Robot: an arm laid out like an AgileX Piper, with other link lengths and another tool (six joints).
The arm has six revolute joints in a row. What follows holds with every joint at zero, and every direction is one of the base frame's.
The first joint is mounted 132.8 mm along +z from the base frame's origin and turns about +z.
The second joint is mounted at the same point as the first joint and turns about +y.
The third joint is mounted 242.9 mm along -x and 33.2 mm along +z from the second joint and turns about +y.
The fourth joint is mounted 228.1 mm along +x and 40.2 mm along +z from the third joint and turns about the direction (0.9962, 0, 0.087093).
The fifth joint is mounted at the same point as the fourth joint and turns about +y.
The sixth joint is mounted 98.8 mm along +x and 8.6 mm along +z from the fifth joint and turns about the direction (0.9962, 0, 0.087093).
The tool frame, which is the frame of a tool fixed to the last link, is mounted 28.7 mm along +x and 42 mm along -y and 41.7 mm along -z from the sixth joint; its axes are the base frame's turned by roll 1.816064, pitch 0.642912 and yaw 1.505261 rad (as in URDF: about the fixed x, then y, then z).
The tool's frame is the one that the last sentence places.
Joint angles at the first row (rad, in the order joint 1, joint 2, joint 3, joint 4, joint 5, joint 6):
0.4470 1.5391 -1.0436 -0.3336 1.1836 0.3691
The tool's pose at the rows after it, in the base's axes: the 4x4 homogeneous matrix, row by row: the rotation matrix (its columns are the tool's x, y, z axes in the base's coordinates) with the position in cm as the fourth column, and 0 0 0 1 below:
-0.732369 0.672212 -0.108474 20.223; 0.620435 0.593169 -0.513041 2.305; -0.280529 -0.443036 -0.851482 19.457; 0 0 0 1
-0.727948 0.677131 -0.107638 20.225; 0.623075 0.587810 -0.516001 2.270; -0.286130 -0.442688 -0.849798 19.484; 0 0 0 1
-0.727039 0.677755 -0.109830 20.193; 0.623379 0.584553 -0.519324 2.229; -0.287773 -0.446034 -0.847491 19.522; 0 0 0 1
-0.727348 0.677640 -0.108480 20.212; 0.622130 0.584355 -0.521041 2.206; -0.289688 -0.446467 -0.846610 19.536; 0 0 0 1
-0.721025 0.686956 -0.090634 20.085; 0.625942 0.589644 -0.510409 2.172; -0.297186 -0.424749 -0.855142 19.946; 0 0 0 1
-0.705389 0.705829 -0.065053 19.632; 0.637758 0.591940 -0.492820 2.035; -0.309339 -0.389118 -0.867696 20.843; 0 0 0 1
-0.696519 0.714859 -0.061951 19.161; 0.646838 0.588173 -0.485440 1.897; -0.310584 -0.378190 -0.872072 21.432; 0 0 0 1
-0.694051 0.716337 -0.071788 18.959; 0.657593 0.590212 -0.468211 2.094; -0.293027 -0.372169 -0.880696 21.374; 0 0 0 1
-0.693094 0.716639 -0.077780 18.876; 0.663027 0.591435 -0.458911 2.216; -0.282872 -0.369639 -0.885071 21.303; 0 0 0 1
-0.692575 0.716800 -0.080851 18.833; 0.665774 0.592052 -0.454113 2.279; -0.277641 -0.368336 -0.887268 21.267; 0 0 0 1
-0.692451 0.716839 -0.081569 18.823; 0.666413 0.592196 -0.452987 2.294; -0.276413 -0.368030 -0.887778 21.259; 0 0 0 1
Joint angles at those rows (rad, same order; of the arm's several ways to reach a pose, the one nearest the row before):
0.4470 1.5391 -1.0436 -0.3358 1.1835 0.3739
0.4470 1.5391 -1.0436 -0.3418 1.1840 0.3817
0.4470 1.5391 -1.0437 -0.3447 1.1880 0.3839
0.4470 1.5391 -1.0436 -0.3471 1.1879 0.3838
0.4470 1.5164 -1.0436 -0.3450 1.1860 0.3838
0.4470 1.4696 -1.0436 -0.3410 1.1950 0.3880
0.4470 1.4408 -1.0436 -0.3356 1.2141 0.3899
0.4470 1.4372 -1.0436 -0.3140 1.2161 0.3899
0.4470 1.4372 -1.0436 -0.3021 1.2161 0.3899
0.4470 1.4372 -1.0436 -0.2960 1.2161 0.3899
0.4470 1.4372 -1.0436 -0.2946 1.2161 0.3899

